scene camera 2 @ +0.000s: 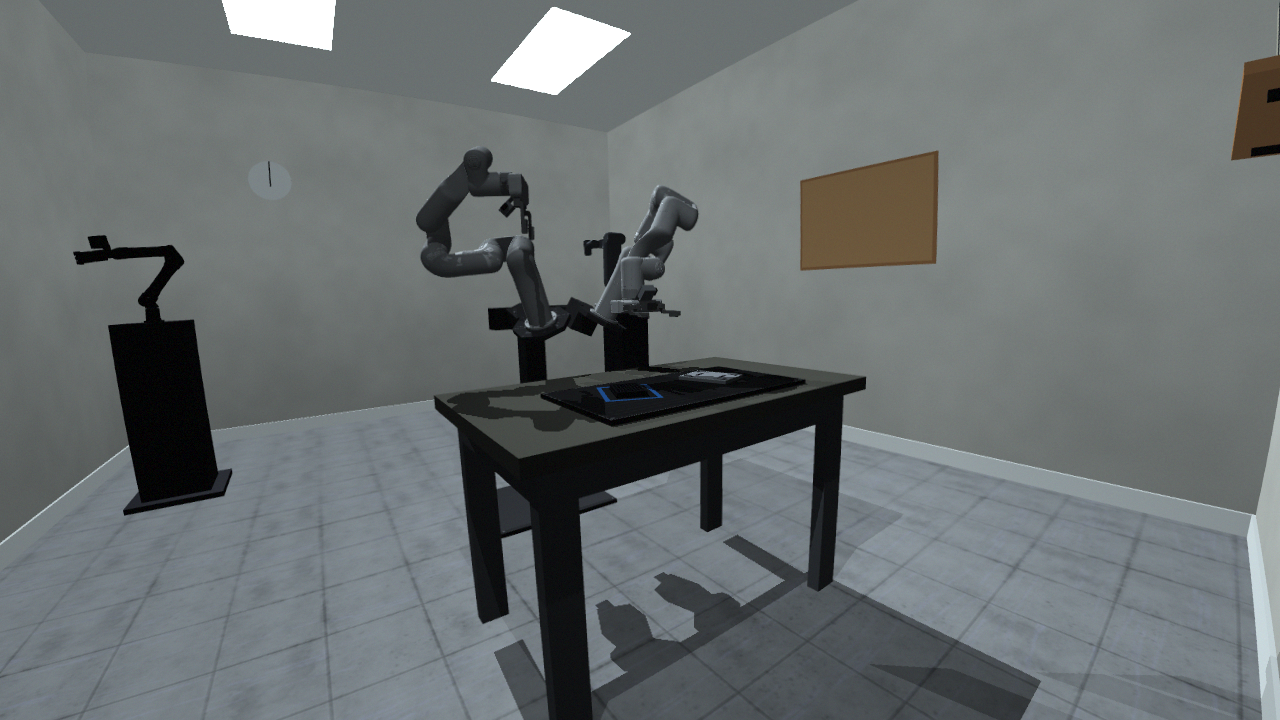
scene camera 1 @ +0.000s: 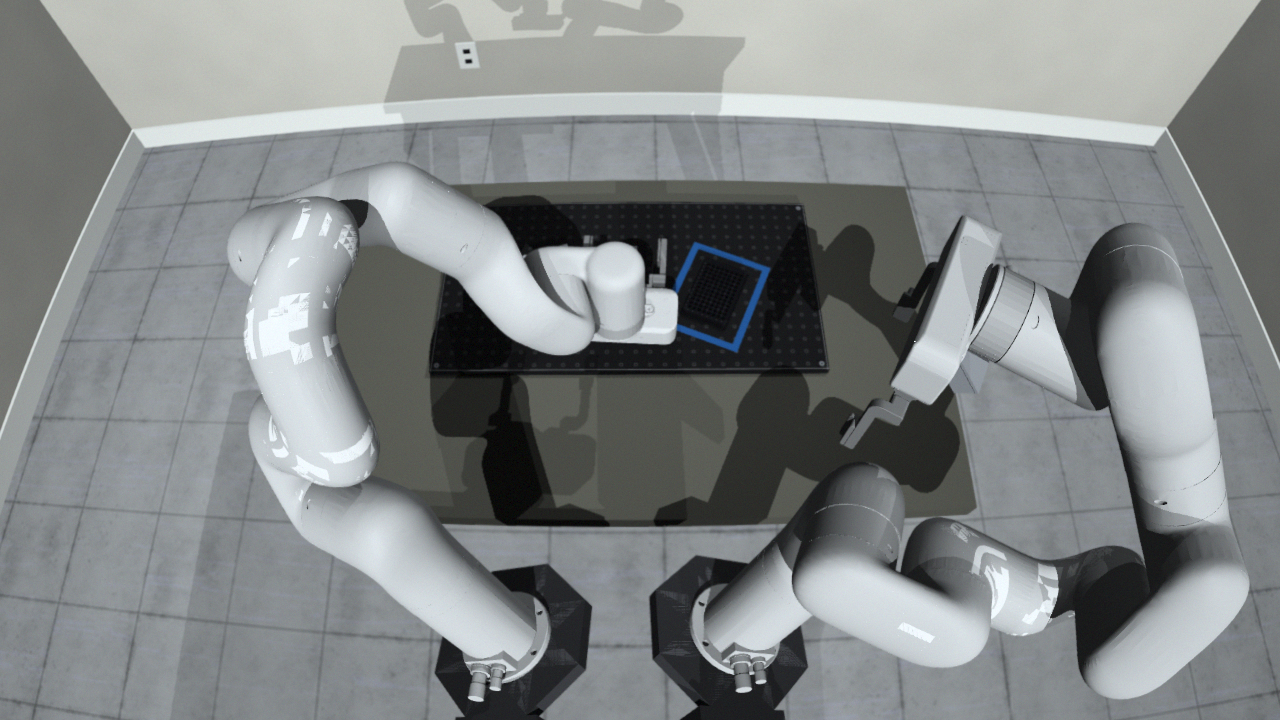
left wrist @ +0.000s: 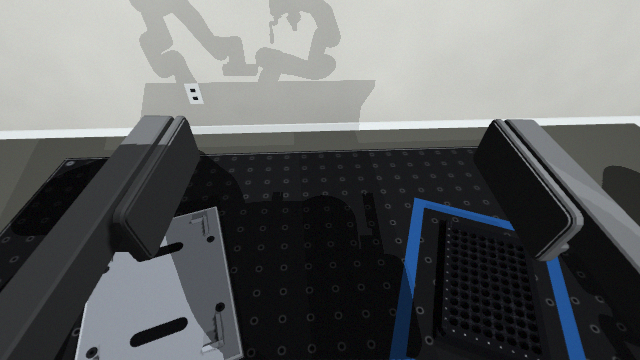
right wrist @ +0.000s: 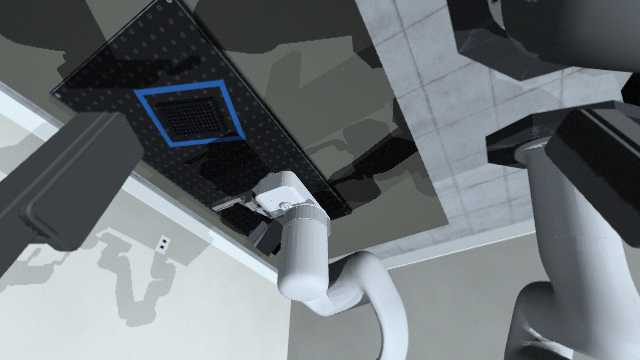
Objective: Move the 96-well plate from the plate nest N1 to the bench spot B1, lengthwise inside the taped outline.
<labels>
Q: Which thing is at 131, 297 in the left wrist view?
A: A grey plate nest N1.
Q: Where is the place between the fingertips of my left gripper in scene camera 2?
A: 663, 314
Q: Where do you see a black 96-well plate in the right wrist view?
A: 200, 116
</labels>
